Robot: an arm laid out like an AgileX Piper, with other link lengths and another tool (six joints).
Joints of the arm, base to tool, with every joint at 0 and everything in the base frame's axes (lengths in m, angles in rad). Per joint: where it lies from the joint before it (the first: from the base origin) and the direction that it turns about. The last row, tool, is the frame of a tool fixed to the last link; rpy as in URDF.
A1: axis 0 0 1 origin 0 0 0.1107
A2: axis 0 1 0 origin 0 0 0
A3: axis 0 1 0 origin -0.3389 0 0.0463
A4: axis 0.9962 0 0.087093 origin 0.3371 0 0.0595
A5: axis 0 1 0 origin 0 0 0
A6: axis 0.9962 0 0.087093 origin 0.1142 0 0.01
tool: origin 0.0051 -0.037 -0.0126 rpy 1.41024 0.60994 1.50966
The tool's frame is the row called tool.
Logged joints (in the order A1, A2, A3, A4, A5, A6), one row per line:
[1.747, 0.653, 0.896, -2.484, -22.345, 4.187]
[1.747, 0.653, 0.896, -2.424, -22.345, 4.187]
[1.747, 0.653, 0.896, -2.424, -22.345, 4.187]
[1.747, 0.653, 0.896, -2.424, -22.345, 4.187]
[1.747, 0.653, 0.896, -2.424, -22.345, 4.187]
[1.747, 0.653, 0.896, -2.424, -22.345, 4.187]
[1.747, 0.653, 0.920, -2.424, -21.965, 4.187]
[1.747, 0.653, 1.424, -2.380, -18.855, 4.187]
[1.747, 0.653, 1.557, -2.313, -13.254, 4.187]
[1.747, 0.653, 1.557, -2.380, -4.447, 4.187]
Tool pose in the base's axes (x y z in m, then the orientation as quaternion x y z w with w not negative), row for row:
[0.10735, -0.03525, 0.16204, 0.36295, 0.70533, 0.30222, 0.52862]
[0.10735, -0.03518, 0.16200, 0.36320, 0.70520, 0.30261, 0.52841]
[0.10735, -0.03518, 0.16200, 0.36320, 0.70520, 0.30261, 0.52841]
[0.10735, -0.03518, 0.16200, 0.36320, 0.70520, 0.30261, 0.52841]
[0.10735, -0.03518, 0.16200, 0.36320, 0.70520, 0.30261, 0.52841]
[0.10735, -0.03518, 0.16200, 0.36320, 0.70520, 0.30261, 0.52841]
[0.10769, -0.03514, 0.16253, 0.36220, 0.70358, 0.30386, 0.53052]
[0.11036, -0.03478, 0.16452, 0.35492, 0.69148, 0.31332, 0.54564]
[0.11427, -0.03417, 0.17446, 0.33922, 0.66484, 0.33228, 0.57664]
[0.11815, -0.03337, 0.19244, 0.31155, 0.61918, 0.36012, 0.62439]
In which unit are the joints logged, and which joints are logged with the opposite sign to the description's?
The joints are logged in degrees. Opposite sign: A2, A5.
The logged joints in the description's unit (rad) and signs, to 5 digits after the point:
[0.03049, -0.01140, 0.01564, -0.04335, 0.38999, 0.07308]
[0.03049, -0.01140, 0.01564, -0.04231, 0.38999, 0.07308]
[0.03049, -0.01140, 0.01564, -0.04231, 0.38999, 0.07308]
[0.03049, -0.01140, 0.01564, -0.04231, 0.38999, 0.07308]
[0.03049, -0.01140, 0.01564, -0.04231, 0.38999, 0.07308]
[0.03049, -0.01140, 0.01564, -0.04231, 0.38999, 0.07308]
[0.03049, -0.01140, 0.01606, -0.04231, 0.38336, 0.07308]
[0.03049, -0.01140, 0.02485, -0.04154, 0.32908, 0.07308]
[0.03049, -0.01140, 0.02717, -0.04037, 0.23133, 0.07308]
[0.03049, -0.01140, 0.02717, -0.04154, 0.07761, 0.07308]

